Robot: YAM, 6 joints.
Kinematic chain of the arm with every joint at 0, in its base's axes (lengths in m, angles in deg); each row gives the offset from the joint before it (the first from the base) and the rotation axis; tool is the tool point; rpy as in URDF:
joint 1: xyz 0 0 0.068 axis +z
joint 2: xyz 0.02 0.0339 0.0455 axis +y
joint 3: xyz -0.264 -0.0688 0 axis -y
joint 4: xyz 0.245 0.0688 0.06 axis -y
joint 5: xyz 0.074 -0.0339 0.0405 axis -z
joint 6: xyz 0.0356 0 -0.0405 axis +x
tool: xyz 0 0 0 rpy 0 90 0
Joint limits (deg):
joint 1: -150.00..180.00
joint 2: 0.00..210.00
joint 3: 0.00..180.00
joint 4: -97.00..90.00
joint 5: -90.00..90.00
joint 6: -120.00..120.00
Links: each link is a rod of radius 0.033 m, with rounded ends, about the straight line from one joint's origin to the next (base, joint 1, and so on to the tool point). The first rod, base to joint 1, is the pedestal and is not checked.
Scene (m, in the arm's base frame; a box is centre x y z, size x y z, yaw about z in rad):
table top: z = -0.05
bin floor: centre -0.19 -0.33 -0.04 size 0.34 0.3 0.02 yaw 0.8
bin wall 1: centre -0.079 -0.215 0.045 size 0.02 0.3 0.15 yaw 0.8
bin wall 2: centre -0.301 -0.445 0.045 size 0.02 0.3 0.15 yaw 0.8
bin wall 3: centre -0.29 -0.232 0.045 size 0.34 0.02 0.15 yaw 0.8
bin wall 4: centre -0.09 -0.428 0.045 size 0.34 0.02 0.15 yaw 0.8
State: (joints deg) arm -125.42 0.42 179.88 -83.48 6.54 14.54
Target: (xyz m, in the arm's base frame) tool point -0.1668 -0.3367 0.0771
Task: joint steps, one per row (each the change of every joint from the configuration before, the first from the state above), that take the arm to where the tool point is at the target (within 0.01 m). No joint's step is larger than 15 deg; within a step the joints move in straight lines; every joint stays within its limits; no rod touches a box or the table.
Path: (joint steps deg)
1: 0.95 13.53 -8.75 0.81 -0.20 0.00
2: 0.95 13.54 -8.75 0.80 -0.20 0.00
3: 0.95 13.53 -8.74 0.81 -0.20 0.00
4: 0.95 13.54 -8.75 0.80 -0.20 0.00
5: 0.95 13.53 -8.75 0.81 -0.20 0.00
6: 0.95 13.54 -8.75 0.80 -0.20 0.00
7: 0.95 13.53 -8.75 0.81 -0.20 0.00
8: 0.95 13.54 -8.74 0.81 -0.20 0.00
9: 0.95 13.53 -8.75 0.80 -0.20 0.00
10: 0.95 13.54 -8.75 0.81 -0.20 0.00

